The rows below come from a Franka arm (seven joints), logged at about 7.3 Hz.
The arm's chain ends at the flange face. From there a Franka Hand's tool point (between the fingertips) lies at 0.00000 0.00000 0.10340 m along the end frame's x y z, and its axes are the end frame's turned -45 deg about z.
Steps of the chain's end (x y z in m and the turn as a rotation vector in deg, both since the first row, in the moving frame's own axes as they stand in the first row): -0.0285 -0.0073 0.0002 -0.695 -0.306 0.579; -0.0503 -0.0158 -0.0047 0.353 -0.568 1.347; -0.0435 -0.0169 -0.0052 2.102 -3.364 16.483; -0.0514 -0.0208 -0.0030 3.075 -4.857 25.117; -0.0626 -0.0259 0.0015 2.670 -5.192 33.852; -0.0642 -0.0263 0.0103 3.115 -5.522 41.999; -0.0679 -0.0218 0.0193 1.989 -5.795 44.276
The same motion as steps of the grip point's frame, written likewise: -0.0163 -0.0248 0.0002 -0.275 -0.708 0.579; -0.0247 -0.0479 -0.0047 0.651 -0.152 1.347; -0.0194 -0.0498 -0.0054 3.865 -0.892 16.483; -0.0217 -0.0613 -0.0035 5.609 -1.260 25.117; -0.0261 -0.0729 0.0010 5.559 -1.783 33.852; -0.0257 -0.0751 0.0097 6.107 -1.702 41.999; -0.0333 -0.0742 0.0187 5.504 -2.691 44.276
